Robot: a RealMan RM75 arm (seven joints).
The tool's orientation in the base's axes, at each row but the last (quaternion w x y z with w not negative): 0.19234 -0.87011 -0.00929 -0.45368; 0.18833 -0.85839 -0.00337 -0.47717; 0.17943 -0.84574 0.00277 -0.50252; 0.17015 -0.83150 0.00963 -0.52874; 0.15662 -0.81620 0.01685 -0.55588; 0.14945 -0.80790 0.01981 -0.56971; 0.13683 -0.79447 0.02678 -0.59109; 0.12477 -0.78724 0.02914 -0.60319; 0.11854 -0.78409 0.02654 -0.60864; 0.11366 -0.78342 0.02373 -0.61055; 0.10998 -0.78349 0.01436 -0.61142; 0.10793 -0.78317 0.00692 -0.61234; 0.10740 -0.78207 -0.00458 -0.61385
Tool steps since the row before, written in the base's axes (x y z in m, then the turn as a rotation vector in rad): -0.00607 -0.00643 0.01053 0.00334 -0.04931 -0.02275; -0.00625 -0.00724 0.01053 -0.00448 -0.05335 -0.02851; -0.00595 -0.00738 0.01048 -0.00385 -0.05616 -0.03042; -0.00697 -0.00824 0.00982 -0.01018 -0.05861 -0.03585; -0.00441 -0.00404 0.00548 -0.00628 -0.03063 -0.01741; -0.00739 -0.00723 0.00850 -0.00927 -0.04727 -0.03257; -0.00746 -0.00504 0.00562 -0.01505 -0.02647 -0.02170; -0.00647 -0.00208 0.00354 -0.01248 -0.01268 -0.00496; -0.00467 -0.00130 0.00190 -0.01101 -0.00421 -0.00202; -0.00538 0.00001 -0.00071 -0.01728 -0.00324 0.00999; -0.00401 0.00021 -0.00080 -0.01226 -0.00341 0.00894; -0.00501 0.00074 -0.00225 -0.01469 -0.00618 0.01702; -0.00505 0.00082 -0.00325 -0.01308 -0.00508 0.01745
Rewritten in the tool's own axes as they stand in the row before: 0.00580 0.00136 -0.01239 -0.00827 0.05371 -0.00259; 0.00650 0.00220 -0.01246 -0.01655 0.05786 -0.00758; 0.00732 0.00265 -0.01179 -0.01734 0.06118 -0.00707; 0.00715 0.00374 -0.01216 -0.02441 0.06405 -0.01124; 0.00408 0.00169 -0.00681 -0.01193 0.03297 -0.00719; 0.00665 0.00364 -0.01103 -0.02347 0.05244 -0.00896; 0.00403 0.00256 -0.00948 -0.01933 0.02905 -0.01344; 0.00199 0.00051 -0.00738 -0.00556 0.01211 -0.01279; 0.00084 0.00037 -0.00513 -0.00397 0.00340 -0.01076; -0.00204 -0.00041 -0.00501 0.00570 -0.00067 -0.01939; -0.00181 -0.00050 -0.00364 0.00598 0.00026 -0.01435; -0.00351 -0.00093 -0.00418 0.01351 0.00123 -0.01896; -0.00447 -0.00098 -0.00398 0.01418 0.00031 -0.01732
